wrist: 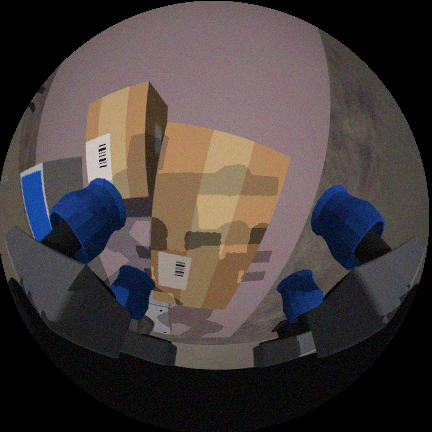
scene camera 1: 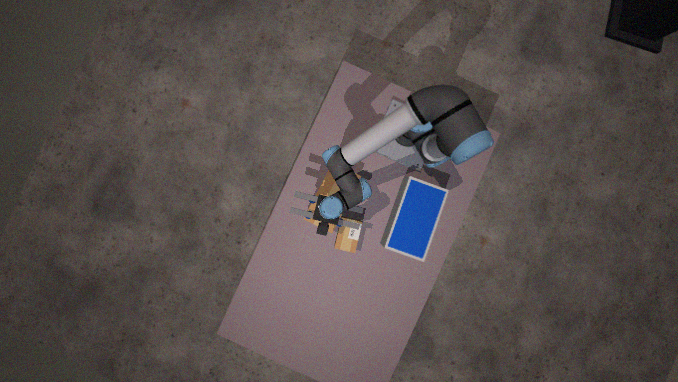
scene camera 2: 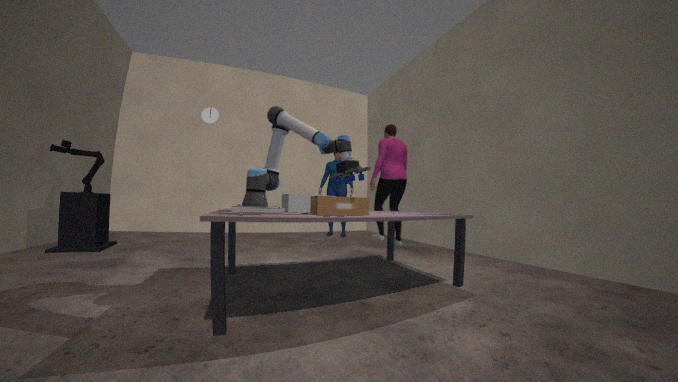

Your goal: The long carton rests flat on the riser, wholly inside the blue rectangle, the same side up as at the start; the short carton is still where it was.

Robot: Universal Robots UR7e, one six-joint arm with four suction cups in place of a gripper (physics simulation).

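Places are measured from the arm's base along level axes (x ahead, y left, z up), in metres.
Pixels of known places: end effector, tool point: (wrist: 218,258) (scene camera 2: 349,182); arm's base, origin of the base link: (scene camera 2: 255,206).
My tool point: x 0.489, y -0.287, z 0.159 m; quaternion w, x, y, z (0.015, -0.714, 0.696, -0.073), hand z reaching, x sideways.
Ahead of a thing's pixels: the offset from my tool point to its middle. Level surfaces: height alone.
The long carton @[dx -0.064, dy +0.008, dz -0.142 m] (scene camera 1: 327,184) (scene camera 2: 325,206) (wrist: 230,150) lies flat on the table, partly hidden under the arm in scene camera 1. Its top shows a barcode label in the wrist view. My gripper (scene camera 1: 328,209) (scene camera 2: 352,177) (wrist: 218,257), with four blue suction cups, is above it, with a visible gap between cups and carton; it holds nothing. The short carton @[dx +0.089, dy +0.130, dz -0.142 m] (scene camera 1: 345,240) (wrist: 115,120) stands on the table beside one end of the long carton, label up. The grey riser @[dx -0.073, dy +0.421, dz -0.132 m] (scene camera 1: 392,217) (scene camera 2: 296,203) (wrist: 62,175) bears the blue rectangle @[dx -0.073, dy +0.421, dz -0.073 m] (scene camera 1: 417,220) (wrist: 35,200) with a white border.
The pink table @[dz -0.193 m] (scene camera 1: 300,300) (scene camera 2: 420,216) carries the arm's base plate (scene camera 1: 395,150) near one end. A person in pink (scene camera 2: 392,160) and a person in blue (scene camera 2: 336,190) stand beyond the table. A black pedestal (scene camera 2: 84,220) with a small arm stands off to the left.
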